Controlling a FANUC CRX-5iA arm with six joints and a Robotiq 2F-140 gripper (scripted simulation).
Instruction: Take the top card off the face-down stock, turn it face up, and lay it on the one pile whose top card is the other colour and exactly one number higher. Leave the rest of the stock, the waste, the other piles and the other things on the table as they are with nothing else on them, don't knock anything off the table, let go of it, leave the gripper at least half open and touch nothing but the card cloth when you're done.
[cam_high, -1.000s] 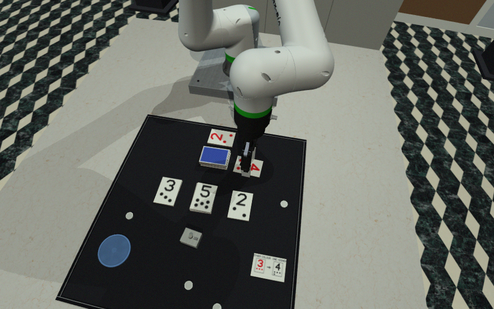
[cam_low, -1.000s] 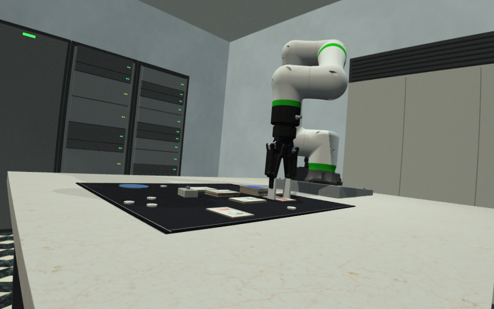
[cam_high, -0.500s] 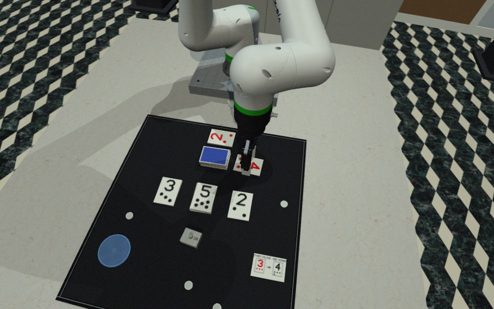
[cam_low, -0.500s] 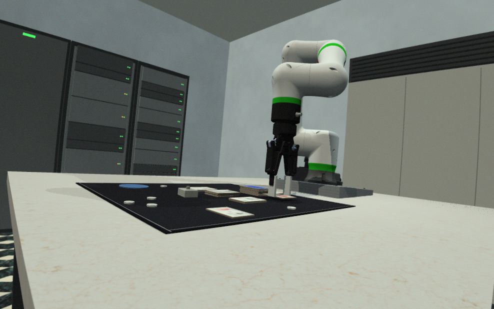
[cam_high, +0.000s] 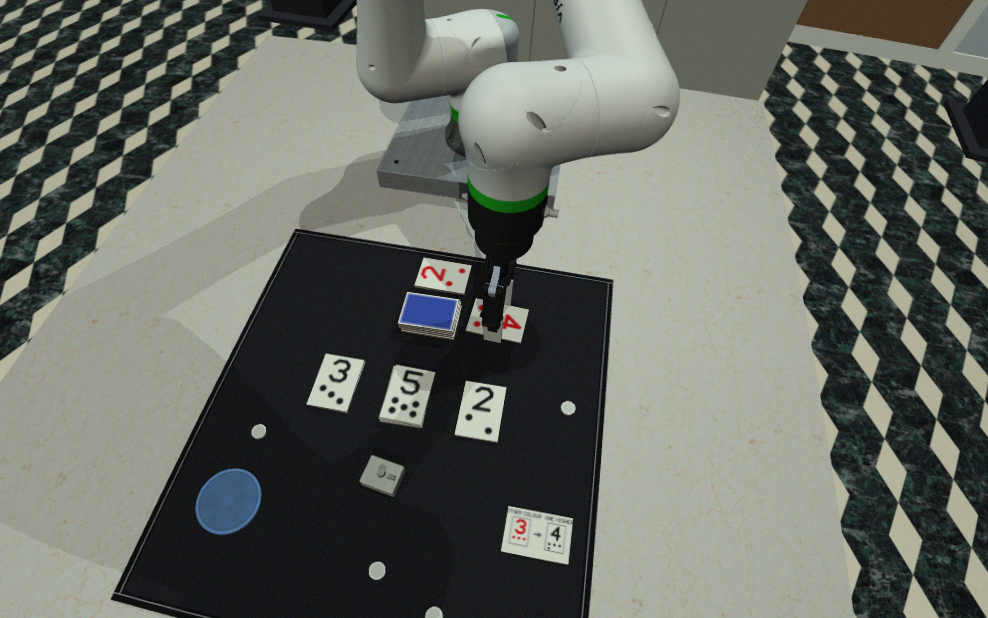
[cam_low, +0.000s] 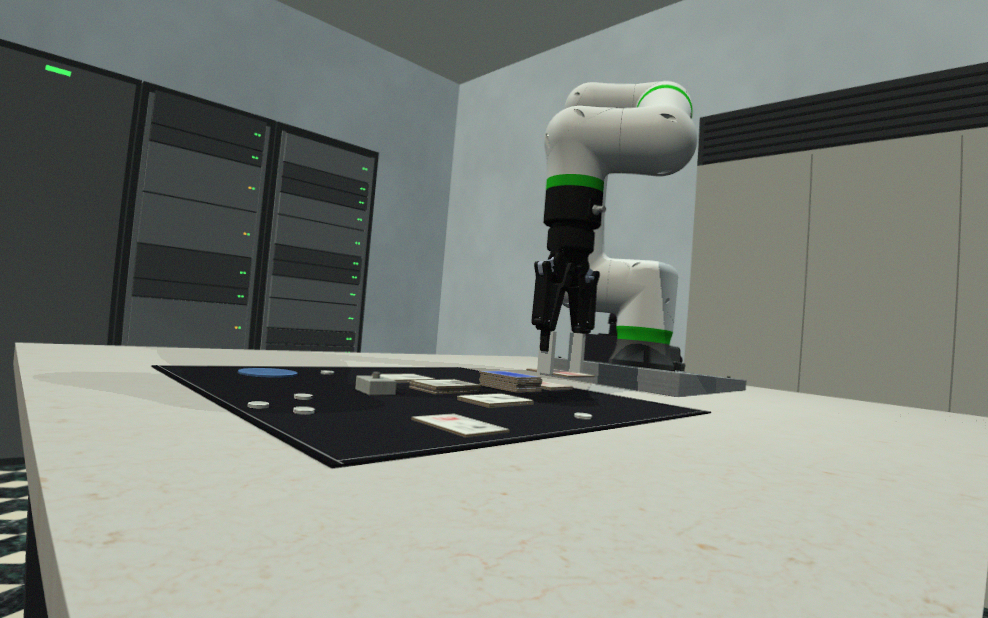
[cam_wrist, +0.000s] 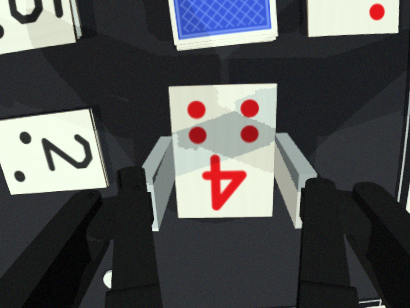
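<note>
Now: the black card cloth 180 mm ahead of my hand, 100 mm to the right of it and 80 mm below it. Round my hand: rule card: 290 mm ahead, 130 mm to the left, 70 mm below; grey box: 270 mm ahead, 90 mm to the right, 50 mm below.
</note>
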